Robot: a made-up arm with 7 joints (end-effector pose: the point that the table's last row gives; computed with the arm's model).
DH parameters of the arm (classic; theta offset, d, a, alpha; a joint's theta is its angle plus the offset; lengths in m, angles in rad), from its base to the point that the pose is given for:
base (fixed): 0 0.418 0.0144 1.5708
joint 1: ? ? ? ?
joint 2: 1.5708 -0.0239 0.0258 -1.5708
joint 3: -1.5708 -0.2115 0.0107 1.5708
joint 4: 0 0.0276 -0.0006 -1.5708
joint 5: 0 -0.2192 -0.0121 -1.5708
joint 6: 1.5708 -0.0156 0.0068 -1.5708
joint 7: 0.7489 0 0.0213 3.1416
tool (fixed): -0.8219 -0.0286 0 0
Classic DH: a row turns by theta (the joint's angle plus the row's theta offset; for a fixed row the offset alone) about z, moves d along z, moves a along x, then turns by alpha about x.
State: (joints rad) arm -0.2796 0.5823 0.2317 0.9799 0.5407 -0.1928 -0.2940
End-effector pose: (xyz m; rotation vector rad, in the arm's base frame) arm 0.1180 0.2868 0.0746 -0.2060 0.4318 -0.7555
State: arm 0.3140 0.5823 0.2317 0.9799 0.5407 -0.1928 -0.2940
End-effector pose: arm 0.2924 0.2868 0.1913 0.0238 -0.1315 -0.7769
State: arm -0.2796 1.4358 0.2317 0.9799 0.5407 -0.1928 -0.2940
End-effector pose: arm 0.1898 0.4422 0.3244 0.6219 0.7387 -0.7509
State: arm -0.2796 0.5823 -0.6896 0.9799 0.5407 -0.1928 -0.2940
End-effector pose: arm -0.0036 0.1474 0.0140 -0.4523 0.9340 -1.4879
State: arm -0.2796 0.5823 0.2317 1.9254 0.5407 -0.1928 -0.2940
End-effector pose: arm 0.2115 0.1717 0.2483 0.2833 -0.2360 -1.2767
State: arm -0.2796 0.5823 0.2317 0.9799 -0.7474 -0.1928 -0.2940
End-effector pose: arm 0.0961 0.3324 0.0858 0.5997 1.4075 -1.1408
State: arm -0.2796 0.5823 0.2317 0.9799 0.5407 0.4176 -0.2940
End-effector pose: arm 0.0973 0.2764 0.0745 -0.6884 0.8169 -0.6341
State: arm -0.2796 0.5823 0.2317 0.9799 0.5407 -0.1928 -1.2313
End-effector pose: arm 0.1094 0.3036 0.0784 0.0110 0.4673 0.1644
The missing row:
joint 1: -1.5708 -0.0787 0.0006 -1.5708
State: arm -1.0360 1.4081 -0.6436 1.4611 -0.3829 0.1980 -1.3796
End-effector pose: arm -0.0535 0.3345 0.1904 1.4136 1.4614 -1.4968
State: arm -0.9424 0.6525 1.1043 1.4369 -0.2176 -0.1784 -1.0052
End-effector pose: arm 0.0194 0.4405 0.2765 1.0004 0.8266 0.1072
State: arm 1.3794 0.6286 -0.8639 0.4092 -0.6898 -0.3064 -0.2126
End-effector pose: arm 0.4073 0.3105 0.3439 1.4063 1.0775 -0.9722
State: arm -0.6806 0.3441 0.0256 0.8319 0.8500 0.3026 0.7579
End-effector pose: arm -0.0933 0.1498 0.0465 -1.7075 0.2236 -1.2208
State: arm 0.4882 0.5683 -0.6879 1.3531 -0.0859 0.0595 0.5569
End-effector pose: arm 0.2756 0.1049 0.1652 0.5573 0.9437 -2.3766
